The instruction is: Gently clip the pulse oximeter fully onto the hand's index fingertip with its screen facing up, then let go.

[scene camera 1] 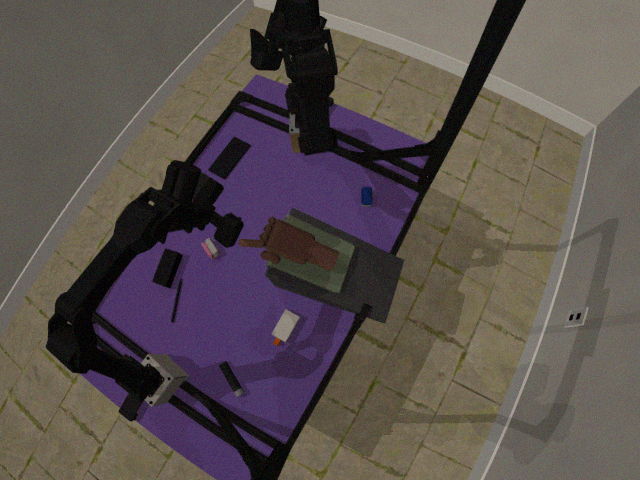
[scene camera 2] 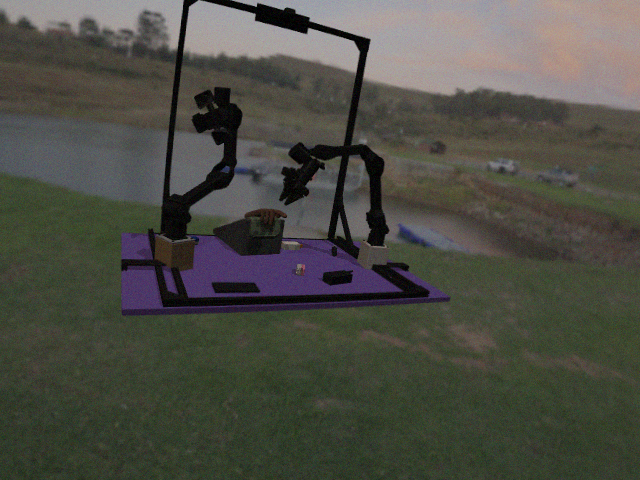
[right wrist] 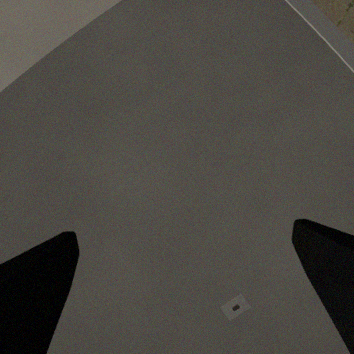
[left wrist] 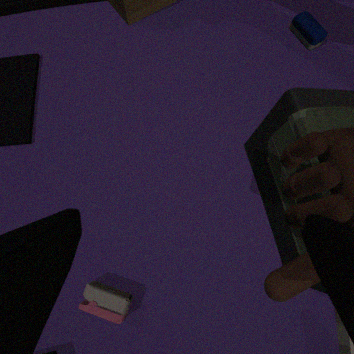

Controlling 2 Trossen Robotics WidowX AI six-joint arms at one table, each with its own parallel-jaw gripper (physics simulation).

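Pixels of known places: left gripper, fingertip midpoint: (scene camera 1: 226, 209) (scene camera 2: 282, 202) (left wrist: 194, 223); right gripper, fingertip midpoint: (scene camera 1: 257, 9) (scene camera 2: 206, 119) (right wrist: 186, 236); left arm's base at its link origin: (scene camera 1: 149, 380) (scene camera 2: 375, 244); right arm's base at its link origin: (scene camera 2: 175, 237).
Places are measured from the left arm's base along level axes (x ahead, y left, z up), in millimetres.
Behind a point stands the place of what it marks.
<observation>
The pulse oximeter, a small white-and-pink clip (scene camera 1: 210, 248) @(x 380, y 132, z -74 mm) (scene camera 2: 300, 269) @(x 389, y 164, z -79 mm) (left wrist: 106, 302) @(x 383, y 135, z -74 mm), lies on the purple mat; its screen cannot be made out. The brown hand (scene camera 1: 289, 240) @(x 509, y -95, z 86 mm) (scene camera 2: 266, 214) @(x 509, y -24, z 84 mm) rests on a green pad on a dark wedge (scene camera 1: 374, 279) @(x 582, y -310, z -54 mm). Its index finger (scene camera 1: 249, 242) (left wrist: 292, 280) sticks out past the wedge toward the oximeter's side. My left gripper (scene camera 2: 287, 198) @(x 469, y 53, z 153 mm) (left wrist: 194, 223) @(x 469, y 53, z 153 mm) is open and empty, high above the mat; one finger covers part of the hand in the left wrist view. My right gripper (scene camera 2: 200, 110) @(x 798, y 170, z 428 mm) (right wrist: 186, 236) @(x 798, y 170, z 428 mm) is open and empty, raised high and facing a wall.
A black box (scene camera 1: 167, 268) @(x 251, y 202, z -72 mm) (scene camera 2: 337, 277) @(x 264, y 244, z -75 mm) and a thin black stick (scene camera 1: 177, 299) @(x 197, y 124, z -98 mm) lie near the oximeter. A black slab (scene camera 1: 230, 157) @(x 657, y 307, z -98 mm) (scene camera 2: 235, 287) @(x 659, y 321, z -97 mm), a blue block (scene camera 1: 366, 196) @(x 784, y -150, z -72 mm) (left wrist: 309, 30) @(x 776, y -142, z -74 mm), a white box (scene camera 1: 285, 325) @(x 339, y -186, z -77 mm) and a dark cylinder (scene camera 1: 231, 378) @(x 131, y -155, z -80 mm) lie farther around.
</observation>
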